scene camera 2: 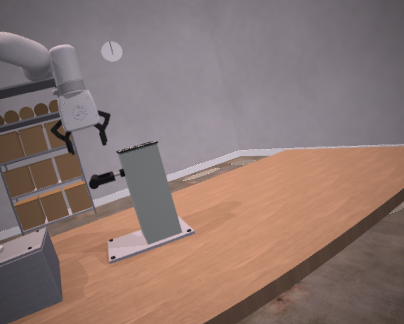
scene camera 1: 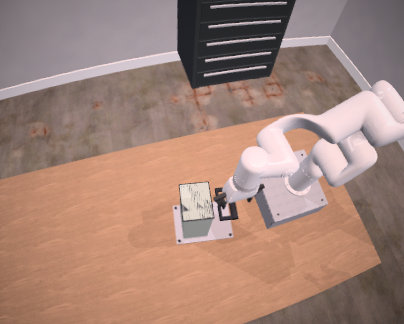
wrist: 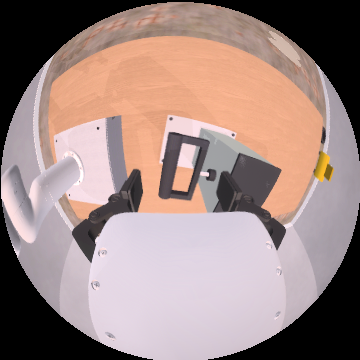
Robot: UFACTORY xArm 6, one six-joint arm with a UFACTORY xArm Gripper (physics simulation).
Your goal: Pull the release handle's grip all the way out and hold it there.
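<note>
The release handle (scene camera 1: 229,218) (scene camera 2: 102,180) (wrist: 171,165) is a black rectangular frame with a thick grip bar. It stands out on a short thin rod (scene camera 2: 119,174) (wrist: 204,174) from the side of a grey-green post (scene camera 1: 197,202) (scene camera 2: 152,195) (wrist: 219,152), near its top. The post stands on a pale base plate (scene camera 1: 222,232) (scene camera 2: 125,249) (wrist: 181,123). My gripper (scene camera 1: 235,200) (scene camera 2: 87,147) (wrist: 180,181) is open and empty, pointing down above the handle. In the wrist view the handle shows between the two fingers, and the right finger overlaps the post. The fingers do not touch the grip.
The arm's grey base block (scene camera 1: 295,205) (scene camera 2: 32,275) (wrist: 90,160) stands on the wooden table (scene camera 1: 100,225) (scene camera 2: 280,200) (wrist: 150,65), on the handle's side of the post. The post's top (wrist: 255,175) rises close to the right finger. A dark drawer cabinet (scene camera 1: 187,60) stands beyond the table.
</note>
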